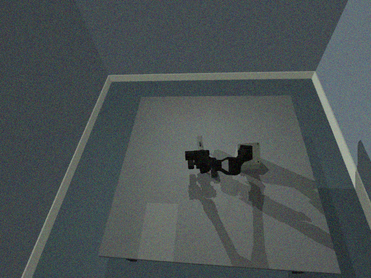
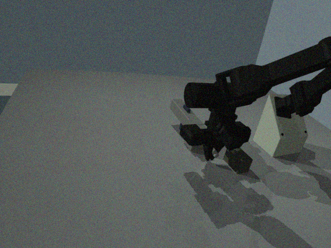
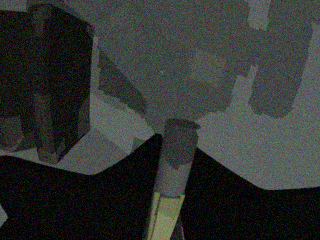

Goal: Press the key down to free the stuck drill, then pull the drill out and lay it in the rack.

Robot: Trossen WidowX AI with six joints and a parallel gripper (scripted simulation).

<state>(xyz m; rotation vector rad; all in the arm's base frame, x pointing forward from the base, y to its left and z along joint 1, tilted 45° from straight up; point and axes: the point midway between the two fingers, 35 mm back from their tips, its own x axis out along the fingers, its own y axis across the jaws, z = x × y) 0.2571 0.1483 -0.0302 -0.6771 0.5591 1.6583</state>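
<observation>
My gripper tip is 4 cm to the left of the drill, 4 cm below it and 1 cm short of it. Also, from my gripper tip: dark boxy rack (8 cm behind, 2 cm to the left, 1 cm above); dark key (16 cm to the right, 5 cm above, 2 cm ahead); grey holder block (14 cm to the right, 4 cm above, 2 cm ahead).
</observation>
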